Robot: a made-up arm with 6 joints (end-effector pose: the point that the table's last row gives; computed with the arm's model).
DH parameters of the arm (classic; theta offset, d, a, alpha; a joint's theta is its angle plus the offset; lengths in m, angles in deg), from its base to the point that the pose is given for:
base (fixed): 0 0.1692 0 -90
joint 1: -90 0.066 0.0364 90
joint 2: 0 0.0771 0.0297 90
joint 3: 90 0.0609 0.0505 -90
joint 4: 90 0.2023 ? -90
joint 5: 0 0.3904 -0.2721 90
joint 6: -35.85 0 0.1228 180
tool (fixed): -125.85 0.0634 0 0
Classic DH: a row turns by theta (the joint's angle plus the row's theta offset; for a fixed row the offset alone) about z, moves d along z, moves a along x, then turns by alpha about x.
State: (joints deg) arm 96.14 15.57 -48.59 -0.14 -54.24 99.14
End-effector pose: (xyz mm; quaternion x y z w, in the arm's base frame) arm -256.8 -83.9 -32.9 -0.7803 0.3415 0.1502 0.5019
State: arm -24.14 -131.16 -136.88 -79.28 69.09 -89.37
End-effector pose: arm -455.0 -302.4 -53.7 -0.4685 -0.4009 -0.0589 0.7851
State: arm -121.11 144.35 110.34 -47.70 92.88 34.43
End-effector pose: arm 228.7 79.8 522.4 -0.7008 -0.2254 -0.3722 0.5653
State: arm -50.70 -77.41 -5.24 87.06 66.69 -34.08
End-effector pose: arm 138.5 329.5 -247.1 0.8601 -0.2850 -0.2319 0.3539
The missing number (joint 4, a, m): 0.0631
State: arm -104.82 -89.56 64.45 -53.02 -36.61 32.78
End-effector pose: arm -279.2 -111.5 161.0 0.5367 -0.8409 -0.0657 0.0225
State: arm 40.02 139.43 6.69 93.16 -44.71 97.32
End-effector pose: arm 100.7 493.9 596.0 0.1399 0.9474 0.2876 0.0115
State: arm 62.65 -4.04 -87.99 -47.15 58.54 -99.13
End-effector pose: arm -456.5 125.5 543.4 0.9287 0.1650 -0.2189 0.2496
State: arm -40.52 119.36 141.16 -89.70 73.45 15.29
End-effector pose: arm 334.4 175.5 -10.0 -0.9143 0.1832 0.3428 0.1134
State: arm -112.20 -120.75 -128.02 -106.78 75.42 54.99
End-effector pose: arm -60.5 -417.4 -133.5 -0.6936 0.5676 0.4344 0.0898
